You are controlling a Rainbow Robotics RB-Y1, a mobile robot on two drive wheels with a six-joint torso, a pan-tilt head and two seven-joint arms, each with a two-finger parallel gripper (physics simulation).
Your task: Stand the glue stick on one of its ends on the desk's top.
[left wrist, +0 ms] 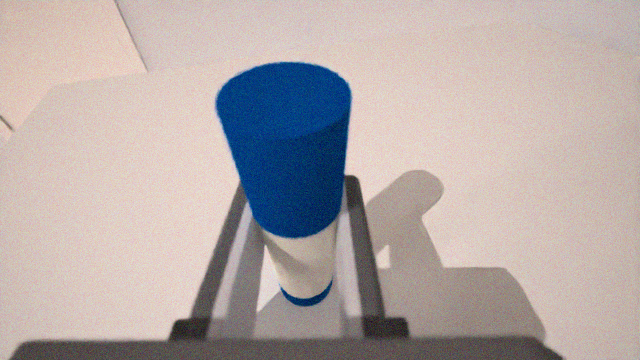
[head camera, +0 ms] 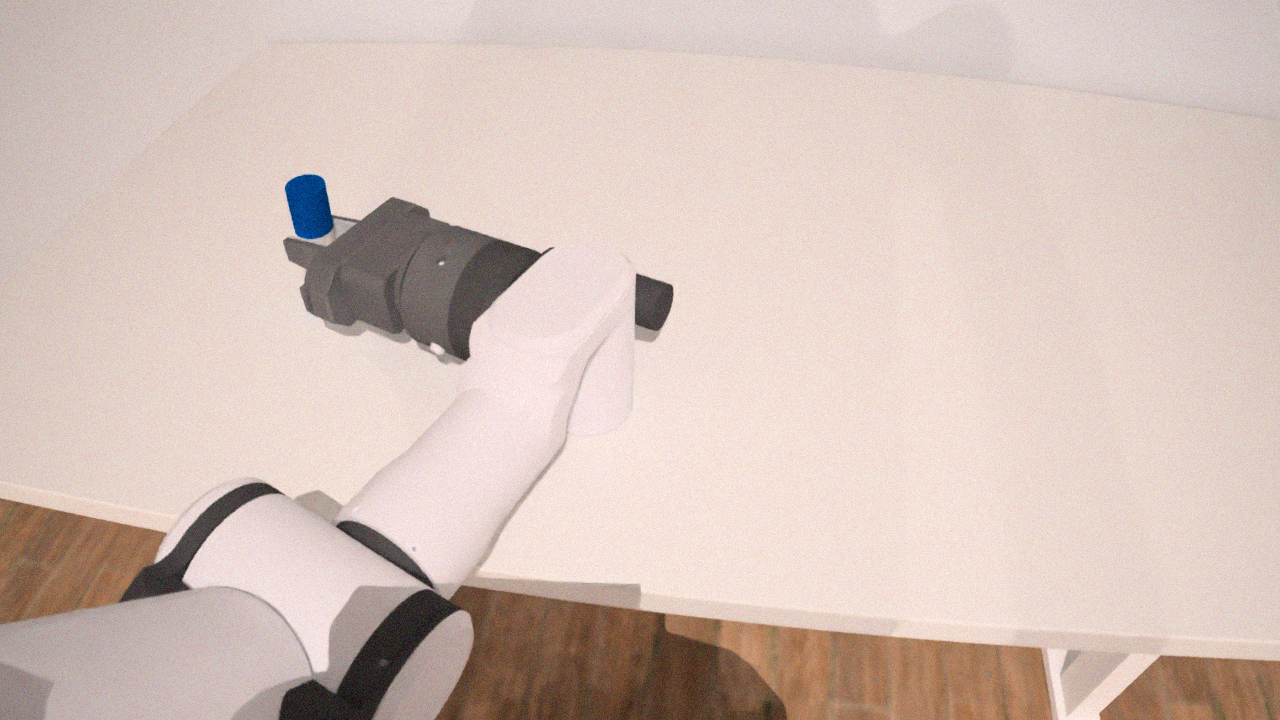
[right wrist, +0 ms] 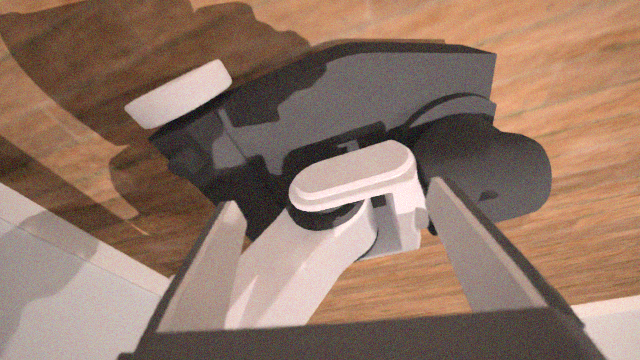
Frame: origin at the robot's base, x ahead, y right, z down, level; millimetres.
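Seen in the pictures: left gripper, between the fingertips: (left wrist: 300, 191) (head camera: 304, 236); right gripper, between the fingertips: (right wrist: 331, 201).
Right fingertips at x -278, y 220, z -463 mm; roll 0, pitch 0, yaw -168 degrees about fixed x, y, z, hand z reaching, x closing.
Observation:
Pixels of each thing's middle, then the offset from my right fingertips to it. "pt": a spot on its surface instead. Level surfaces: height alone.
- glue stick, middle of its body: (left wrist: 299, 224) (head camera: 317, 244) dz -550, dx +622, dy -540 mm
- desk, height of its surface: dz -489 mm
- white torso part, a spot on its surface: (right wrist: 355, 172) pt dz +164, dx -10, dy -121 mm
- wooden floor, height of its surface: dz +461 mm
The glue stick (head camera: 309, 207) (left wrist: 295, 170) has a blue cap at the top, a white body and a blue band at its lower end. It is close to upright between the fingers of my left gripper (head camera: 308, 240) (left wrist: 298, 200), which is shut on it over the left part of the desk (head camera: 850, 358) (left wrist: 500, 150) in the head camera. I cannot tell whether its lower end touches the desk top. The shadow of the gripper and stick lies on the desk in the left wrist view. My right gripper (right wrist: 331, 201) is open, with no object between its fingers.
The robot's dark base (right wrist: 400, 80) and white torso part (right wrist: 355, 172) show beyond the right fingers, above the wooden floor (right wrist: 565, 150) (head camera: 572, 653). The desk's front edge runs across the lower head camera view. A pale wall (head camera: 716, 26) stands behind the desk.

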